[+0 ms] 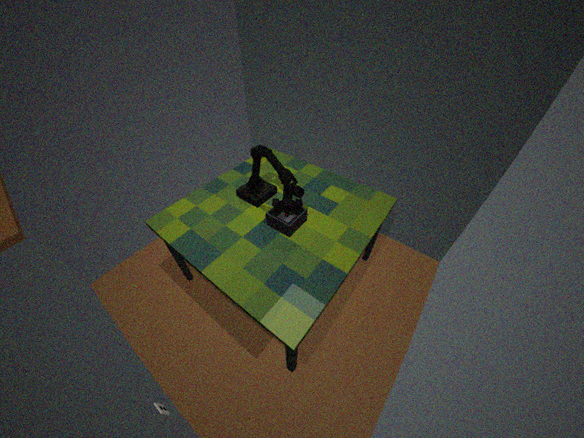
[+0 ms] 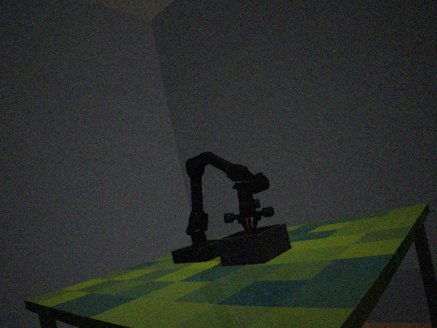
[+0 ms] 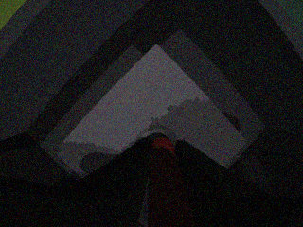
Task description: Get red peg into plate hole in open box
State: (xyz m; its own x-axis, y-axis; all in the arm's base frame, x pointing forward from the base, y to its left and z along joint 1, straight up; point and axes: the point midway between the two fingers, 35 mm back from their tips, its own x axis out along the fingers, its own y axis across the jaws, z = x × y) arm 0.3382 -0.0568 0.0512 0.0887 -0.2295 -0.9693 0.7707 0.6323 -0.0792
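Right now my gripper tip is 10 mm to the right of the red peg and 30 mm below it. Round my gripper tip: grey plate 30 mm below; then dark box 50 mm below.
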